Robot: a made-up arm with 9 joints. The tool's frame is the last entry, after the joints. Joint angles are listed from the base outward.
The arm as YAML. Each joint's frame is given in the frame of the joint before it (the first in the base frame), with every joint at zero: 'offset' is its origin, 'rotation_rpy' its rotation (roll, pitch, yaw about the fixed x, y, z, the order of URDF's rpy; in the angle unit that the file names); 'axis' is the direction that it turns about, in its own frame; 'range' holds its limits. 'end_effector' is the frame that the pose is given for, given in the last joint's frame.
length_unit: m
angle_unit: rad
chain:
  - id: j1
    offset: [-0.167, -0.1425, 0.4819]
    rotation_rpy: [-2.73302, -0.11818, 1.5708]
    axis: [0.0, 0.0, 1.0]
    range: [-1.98, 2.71]
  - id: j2
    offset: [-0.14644, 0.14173, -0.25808]
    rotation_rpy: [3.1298, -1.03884, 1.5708]
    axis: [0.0, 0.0, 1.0]
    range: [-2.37, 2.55]
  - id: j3
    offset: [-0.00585, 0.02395, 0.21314]
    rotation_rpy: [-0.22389, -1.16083, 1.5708]
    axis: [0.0, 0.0, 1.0]
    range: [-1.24, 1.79]
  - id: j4
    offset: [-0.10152, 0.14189, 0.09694]
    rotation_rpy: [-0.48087, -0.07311, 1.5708]
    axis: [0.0, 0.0, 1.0]
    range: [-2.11, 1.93]
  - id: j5
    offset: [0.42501, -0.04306, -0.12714]
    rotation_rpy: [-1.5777, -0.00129, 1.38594]
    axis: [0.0, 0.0, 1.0]
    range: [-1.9, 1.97]
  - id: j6
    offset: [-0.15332, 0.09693, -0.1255]
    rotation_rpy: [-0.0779, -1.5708, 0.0]
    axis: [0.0, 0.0, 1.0]
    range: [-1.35, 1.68]
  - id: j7
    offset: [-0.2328, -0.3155, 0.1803]
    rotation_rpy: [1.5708, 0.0, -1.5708]
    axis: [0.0, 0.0, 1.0]
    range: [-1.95, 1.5]
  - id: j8
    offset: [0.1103, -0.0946, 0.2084]
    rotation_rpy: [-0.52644, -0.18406, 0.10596]
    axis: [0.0, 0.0, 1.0]
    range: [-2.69, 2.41]
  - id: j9
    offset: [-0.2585, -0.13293, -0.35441]
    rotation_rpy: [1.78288, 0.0, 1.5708]
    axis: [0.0, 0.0, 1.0]
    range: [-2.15, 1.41]
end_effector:
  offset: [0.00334, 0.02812, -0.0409]
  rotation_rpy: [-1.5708, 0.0, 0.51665]
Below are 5 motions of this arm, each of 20 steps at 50 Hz.
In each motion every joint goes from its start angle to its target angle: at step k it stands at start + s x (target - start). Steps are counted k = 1, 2, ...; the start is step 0. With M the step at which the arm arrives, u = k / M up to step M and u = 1 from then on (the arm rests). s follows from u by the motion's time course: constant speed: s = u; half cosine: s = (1 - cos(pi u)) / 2; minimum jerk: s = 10 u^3 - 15 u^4 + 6 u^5.
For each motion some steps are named. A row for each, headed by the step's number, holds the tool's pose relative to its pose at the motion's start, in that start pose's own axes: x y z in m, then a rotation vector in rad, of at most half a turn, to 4 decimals.
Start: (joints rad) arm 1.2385 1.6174 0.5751 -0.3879 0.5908 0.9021 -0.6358 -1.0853 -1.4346
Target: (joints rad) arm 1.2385 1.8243 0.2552 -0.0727 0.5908 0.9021 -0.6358 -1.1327 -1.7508
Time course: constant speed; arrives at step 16
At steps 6, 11, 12, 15, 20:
6: -0.0109 0.0030 0.0151 0.0345 0.1597 0.0038
11: -0.0192 0.0076 0.0262 0.0611 0.2889 0.0076
12: -0.0208 0.0088 0.0283 0.0662 0.3144 0.0084
15: -0.0253 0.0127 0.0343 0.0809 0.3899 0.0108
20: -0.0268 0.0141 0.0362 0.0856 0.4148 0.0117

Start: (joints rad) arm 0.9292 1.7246 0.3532 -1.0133 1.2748 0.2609 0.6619 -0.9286 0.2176
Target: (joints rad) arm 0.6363 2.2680 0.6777 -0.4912 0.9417 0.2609 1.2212 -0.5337 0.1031
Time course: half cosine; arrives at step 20
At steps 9, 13, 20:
9: 0.1220 -0.0645 -0.2736 0.6823 0.1412 0.4658
13: 0.1608 -0.0570 -0.5503 1.1854 0.1788 0.6928
20: 0.1231 0.0007 -0.8182 1.6213 0.1267 0.7932

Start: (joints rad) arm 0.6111 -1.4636 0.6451 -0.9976 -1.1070 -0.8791 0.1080 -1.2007 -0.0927
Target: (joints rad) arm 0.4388 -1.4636 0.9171 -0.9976 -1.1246 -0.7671 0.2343 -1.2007 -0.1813
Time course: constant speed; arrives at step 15
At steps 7, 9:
7: -0.0613 -0.0711 0.1254 0.0545 -0.1279 -0.0337
9: -0.0832 -0.0896 0.1586 0.0685 -0.1656 -0.0412

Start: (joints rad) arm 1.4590 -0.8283 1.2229 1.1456 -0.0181 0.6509 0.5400 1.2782 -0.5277
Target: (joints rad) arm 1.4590 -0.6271 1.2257 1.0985 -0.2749 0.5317 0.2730 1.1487 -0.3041
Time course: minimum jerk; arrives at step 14
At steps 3, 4, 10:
3: 0.0133 0.0078 0.0110 0.0124 -0.0137 -0.0244
4: 0.0280 0.0158 0.0229 0.0251 -0.0284 -0.0513
10: 0.1817 0.0713 0.1302 0.1068 -0.1589 -0.3235

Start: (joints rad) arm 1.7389 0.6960 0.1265 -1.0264 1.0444 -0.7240 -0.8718 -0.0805 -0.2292
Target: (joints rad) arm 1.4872 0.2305 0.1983 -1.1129 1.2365 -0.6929 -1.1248 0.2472 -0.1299
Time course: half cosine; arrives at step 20
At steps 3, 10, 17, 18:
3: -0.0158 0.0054 0.0071 0.0005 -0.0086 -0.0211
10: -0.1398 0.0517 0.0552 0.0220 -0.0905 -0.1957
17: -0.2516 0.0963 0.0888 0.0721 -0.1929 -0.3719
18: -0.2587 0.0991 0.0907 0.0764 -0.2004 -0.3838

